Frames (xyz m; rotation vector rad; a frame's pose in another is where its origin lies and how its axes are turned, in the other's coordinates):
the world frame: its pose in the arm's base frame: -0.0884 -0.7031 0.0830 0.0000 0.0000 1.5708
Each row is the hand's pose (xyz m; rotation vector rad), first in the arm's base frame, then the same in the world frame.
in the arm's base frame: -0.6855 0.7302 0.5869 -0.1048 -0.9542 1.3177
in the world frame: 1.4333 0.5971 0.5039 -0.6916 -0.5547 -0.1426
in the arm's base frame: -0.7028 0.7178 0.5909 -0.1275 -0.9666 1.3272
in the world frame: 1.4209 0.6144 0.5079 -0.7134 -0.5471 -0.1297
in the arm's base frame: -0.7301 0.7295 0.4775 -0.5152 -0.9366 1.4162
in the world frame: 1.4326 0.6417 0.3945 -0.9334 -0.2709 -0.0189
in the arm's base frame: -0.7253 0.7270 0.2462 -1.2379 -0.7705 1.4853
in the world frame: 1.4301 0.6369 0.1632 -1.2660 0.2946 0.1674
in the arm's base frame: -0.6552 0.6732 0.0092 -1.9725 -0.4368 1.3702
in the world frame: 1.3763 0.5668 -0.0738 -1.5101 0.9626 0.2999
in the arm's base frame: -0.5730 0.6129 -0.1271 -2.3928 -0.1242 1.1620
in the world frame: 1.3160 0.4846 -0.2101 -1.5930 1.4358 0.3242
